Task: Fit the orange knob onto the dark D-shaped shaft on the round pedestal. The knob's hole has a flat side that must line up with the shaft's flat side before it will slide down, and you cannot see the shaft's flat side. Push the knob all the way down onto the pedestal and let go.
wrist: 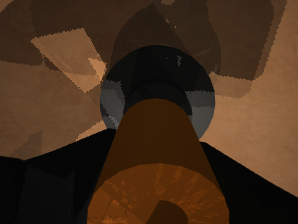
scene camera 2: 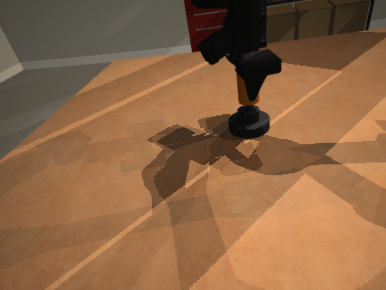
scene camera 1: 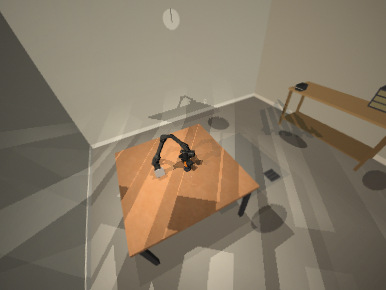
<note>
My gripper (scene camera 2: 249,96) carries an orange knob (wrist: 156,161). I also see a dark round pedestal (scene camera 2: 248,122).
My gripper also shows in the wrist view (wrist: 155,143). The dark round pedestal is seen too in the wrist view (wrist: 156,71).
</note>
